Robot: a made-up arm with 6 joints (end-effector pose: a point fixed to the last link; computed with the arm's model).
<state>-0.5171 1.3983 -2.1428 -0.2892 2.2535 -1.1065</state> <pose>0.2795 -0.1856 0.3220 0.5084 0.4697 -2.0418</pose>
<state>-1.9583 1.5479 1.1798 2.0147 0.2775 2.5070</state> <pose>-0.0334 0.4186 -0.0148 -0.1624 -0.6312 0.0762</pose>
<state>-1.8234 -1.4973 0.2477 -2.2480 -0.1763 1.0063</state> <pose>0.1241 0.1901 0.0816 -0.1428 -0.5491 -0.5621</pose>
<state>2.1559 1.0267 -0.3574 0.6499 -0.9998 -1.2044</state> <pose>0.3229 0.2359 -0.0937 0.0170 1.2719 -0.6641</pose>
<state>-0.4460 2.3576 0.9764 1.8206 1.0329 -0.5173</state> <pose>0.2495 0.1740 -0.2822 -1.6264 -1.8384 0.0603</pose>
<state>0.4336 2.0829 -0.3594 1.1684 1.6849 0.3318</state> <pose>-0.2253 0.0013 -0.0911 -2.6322 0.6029 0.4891</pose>
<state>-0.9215 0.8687 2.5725 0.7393 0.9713 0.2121</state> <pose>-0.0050 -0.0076 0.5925 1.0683 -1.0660 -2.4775</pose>
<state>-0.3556 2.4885 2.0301 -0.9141 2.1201 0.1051</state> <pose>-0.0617 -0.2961 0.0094 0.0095 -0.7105 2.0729</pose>
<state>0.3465 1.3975 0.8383 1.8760 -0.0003 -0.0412</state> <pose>-0.1229 0.3632 0.2868 0.4445 -0.5440 -0.0313</pose>
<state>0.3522 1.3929 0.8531 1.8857 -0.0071 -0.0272</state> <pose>-0.1252 0.3591 0.2894 0.4633 -0.5404 -0.0270</pose>
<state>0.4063 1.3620 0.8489 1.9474 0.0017 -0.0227</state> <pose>-0.1155 0.3408 0.3201 0.5386 -0.4835 -0.0459</pose>
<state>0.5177 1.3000 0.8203 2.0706 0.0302 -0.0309</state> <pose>-0.0818 0.3008 0.3782 0.6772 -0.3673 -0.1062</pose>
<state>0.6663 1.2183 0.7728 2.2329 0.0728 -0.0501</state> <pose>-0.0185 0.2395 0.4382 0.8467 -0.2199 -0.2186</pose>
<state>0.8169 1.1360 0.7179 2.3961 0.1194 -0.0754</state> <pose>0.0594 0.1691 0.4737 0.9999 -0.0816 -0.3679</pose>
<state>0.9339 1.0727 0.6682 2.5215 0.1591 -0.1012</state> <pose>0.1248 0.1106 0.4818 1.1006 0.0184 -0.5092</pose>
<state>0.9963 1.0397 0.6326 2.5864 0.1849 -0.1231</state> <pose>0.1625 0.0791 0.4788 1.1407 0.0720 -0.5971</pose>
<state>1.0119 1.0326 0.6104 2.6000 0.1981 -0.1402</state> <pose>0.1773 0.0726 0.4768 1.1382 0.0912 -0.6270</pose>
